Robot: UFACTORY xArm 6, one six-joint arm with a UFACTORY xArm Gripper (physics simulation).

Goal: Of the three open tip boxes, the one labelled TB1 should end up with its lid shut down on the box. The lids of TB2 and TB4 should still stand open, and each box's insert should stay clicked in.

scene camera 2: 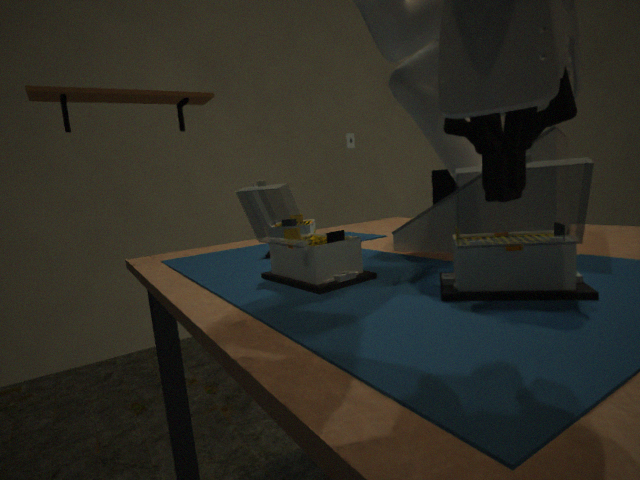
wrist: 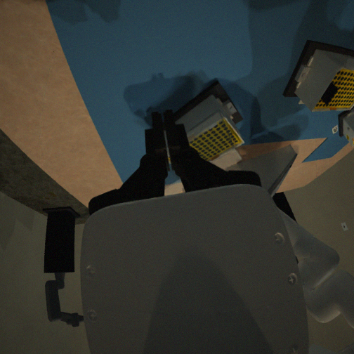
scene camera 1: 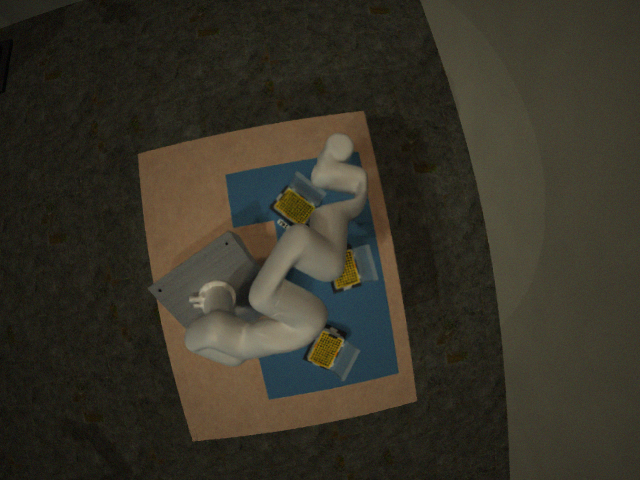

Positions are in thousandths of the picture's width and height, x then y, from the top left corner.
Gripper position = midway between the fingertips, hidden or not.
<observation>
In view: my gripper (scene camera 2: 787,418).
My gripper shows as well in the wrist view (wrist: 462,352).
</observation>
